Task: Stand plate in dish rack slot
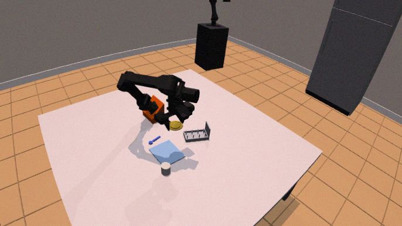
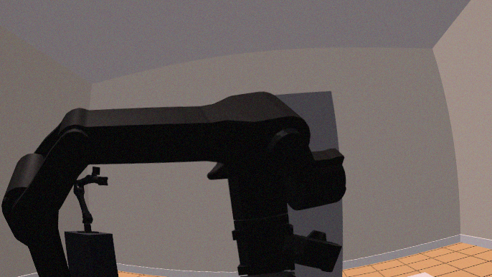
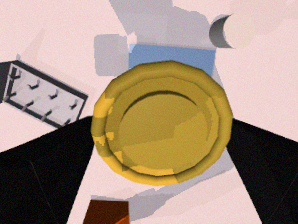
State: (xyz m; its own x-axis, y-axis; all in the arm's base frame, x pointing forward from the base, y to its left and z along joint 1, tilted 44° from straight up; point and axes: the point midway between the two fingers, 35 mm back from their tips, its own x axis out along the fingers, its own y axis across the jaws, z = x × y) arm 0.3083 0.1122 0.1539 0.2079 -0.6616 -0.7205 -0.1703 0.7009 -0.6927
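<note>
Now: gripper tip 7 cm past the dish rack, 17 cm to the right of it and 16 cm above it. Round my gripper tip: yellow plate (1 cm above); blue mat (2 cm behind, 3 cm to the right, 18 cm below); small white cup (9 cm ahead, 9 cm to the right, 15 cm below).
</note>
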